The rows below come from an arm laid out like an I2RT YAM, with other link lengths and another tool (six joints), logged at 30 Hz.
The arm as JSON. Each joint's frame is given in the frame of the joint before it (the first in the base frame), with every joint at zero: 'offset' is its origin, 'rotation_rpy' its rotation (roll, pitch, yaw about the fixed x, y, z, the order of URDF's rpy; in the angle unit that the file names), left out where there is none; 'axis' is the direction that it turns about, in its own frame. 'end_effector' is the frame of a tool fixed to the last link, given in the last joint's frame.
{
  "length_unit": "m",
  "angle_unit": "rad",
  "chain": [
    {
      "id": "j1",
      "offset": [
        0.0,
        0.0,
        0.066
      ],
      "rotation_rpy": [
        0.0,
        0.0,
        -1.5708
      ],
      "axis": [
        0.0,
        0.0,
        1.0
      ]
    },
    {
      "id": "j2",
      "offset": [
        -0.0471,
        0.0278,
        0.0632
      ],
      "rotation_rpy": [
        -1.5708,
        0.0,
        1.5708
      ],
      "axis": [
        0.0,
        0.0,
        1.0
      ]
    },
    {
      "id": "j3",
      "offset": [
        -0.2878,
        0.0,
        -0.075
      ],
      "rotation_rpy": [
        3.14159,
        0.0,
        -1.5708
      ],
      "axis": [
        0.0,
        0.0,
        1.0
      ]
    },
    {
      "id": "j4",
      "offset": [
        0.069,
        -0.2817,
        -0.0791
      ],
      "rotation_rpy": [
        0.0,
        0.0,
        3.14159
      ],
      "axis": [
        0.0,
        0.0,
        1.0
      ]
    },
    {
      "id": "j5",
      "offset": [
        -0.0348,
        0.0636,
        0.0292
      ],
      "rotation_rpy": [
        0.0,
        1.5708,
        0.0
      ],
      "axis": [
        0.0,
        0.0,
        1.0
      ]
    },
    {
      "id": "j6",
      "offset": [
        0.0,
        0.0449,
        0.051
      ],
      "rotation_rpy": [
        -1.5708,
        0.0,
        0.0
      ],
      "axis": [
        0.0,
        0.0,
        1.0
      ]
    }
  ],
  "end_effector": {
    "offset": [
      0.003,
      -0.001,
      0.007
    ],
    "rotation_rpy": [
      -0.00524,
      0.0,
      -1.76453
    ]
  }
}
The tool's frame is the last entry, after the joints.
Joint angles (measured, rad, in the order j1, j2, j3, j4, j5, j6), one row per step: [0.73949 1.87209 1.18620 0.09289 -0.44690 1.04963]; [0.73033 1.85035 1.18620 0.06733 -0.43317 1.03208]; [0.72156 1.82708 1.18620 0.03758 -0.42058 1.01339]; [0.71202 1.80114 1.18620 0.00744 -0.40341 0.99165]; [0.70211 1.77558 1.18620 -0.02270 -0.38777 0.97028]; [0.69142 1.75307 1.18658 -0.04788 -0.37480 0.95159]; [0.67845 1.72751 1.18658 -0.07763 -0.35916 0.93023]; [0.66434 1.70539 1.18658 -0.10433 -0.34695 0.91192]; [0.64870 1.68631 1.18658 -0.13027 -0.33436 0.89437]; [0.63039 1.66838 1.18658 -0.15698 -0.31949 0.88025]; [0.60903 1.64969 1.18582 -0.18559 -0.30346 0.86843]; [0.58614 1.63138 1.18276 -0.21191 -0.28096 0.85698]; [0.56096 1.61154 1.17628 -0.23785 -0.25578 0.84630]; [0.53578 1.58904 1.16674 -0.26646 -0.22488 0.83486]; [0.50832 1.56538 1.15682 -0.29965 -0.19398 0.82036]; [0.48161 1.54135 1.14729 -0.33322 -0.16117 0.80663]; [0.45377 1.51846 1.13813 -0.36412 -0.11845 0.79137]
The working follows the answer.
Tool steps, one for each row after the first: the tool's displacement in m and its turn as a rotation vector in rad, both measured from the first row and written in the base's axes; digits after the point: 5 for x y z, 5 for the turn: [0.00101 -0.00552 0.00698 -0.01301 -0.01669 -0.01163]; [0.00130 -0.01131 0.01420 -0.02799 -0.03170 -0.02116]; [0.00159 -0.01773 0.02236 -0.04472 -0.05228 -0.03350]; [0.00169 -0.02434 0.03027 -0.06143 -0.07140 -0.04493]; [0.00225 -0.03074 0.03740 -0.07505 -0.08883 -0.05629]; [0.00278 -0.03850 0.04512 -0.09256 -0.10749 -0.07042]; [0.00373 -0.04621 0.05164 -0.10821 -0.12187 -0.08430]; [0.00522 -0.05418 0.05692 -0.12576 -0.13363 -0.10003]; [0.00737 -0.06305 0.06159 -0.14508 -0.14144 -0.12166]; [0.00978 -0.07319 0.06606 -0.16596 -0.14574 -0.14804]; [0.01238 -0.08412 0.06960 -0.19087 -0.15085 -0.18086]; [0.01466 -0.09628 0.07241 -0.21853 -0.15420 -0.21790]; [0.01576 -0.10919 0.07474 -0.25209 -0.15669 -0.25800]; [0.01628 -0.12311 0.07690 -0.29005 -0.15718 -0.29729]; [0.01604 -0.13679 0.07919 -0.32915 -0.15703 -0.33695]; [0.01611 -0.15097 0.08126 -0.37462 -0.16088 -0.38359]
Tool pose at each row, in the base's axes (x y z in m, rotation vector in rad; rounded; the steps above come from the unrounded poses): [0.30680 0.34287 0.20620 -0.15344 2.44270 1.31899]; [0.30781 0.33735 0.21318 -0.15273 2.43507 1.29203]; [0.30810 0.33157 0.22040 -0.15407 2.43046 1.26437]; [0.30839 0.32514 0.22856 -0.15578 2.42144 1.23145]; [0.30849 0.31853 0.23647 -0.15766 2.41354 1.19966]; [0.30906 0.31213 0.24360 -0.15780 2.40483 1.17234]; [0.30959 0.30437 0.25132 -0.15627 2.39659 1.13897]; [0.31053 0.29667 0.25783 -0.15203 2.39058 1.10959]; [0.31202 0.28869 0.26311 -0.14450 2.38716 1.07827]; [0.31417 0.27982 0.26779 -0.12811 2.38618 1.04393]; [0.31658 0.26968 0.27226 -0.10451 2.38725 1.00708]; [0.31918 0.25875 0.27579 -0.07498 2.38735 0.96259]; [0.32147 0.24659 0.27860 -0.04039 2.38818 0.91370]; [0.32257 0.23368 0.28094 -0.00344 2.39065 0.85677]; [0.32308 0.21976 0.28310 0.03245 2.39582 0.79543]; [0.32285 0.20608 0.28539 0.06856 2.40031 0.73264]; [0.32291 0.19190 0.28745 0.10822 2.39997 0.65831]

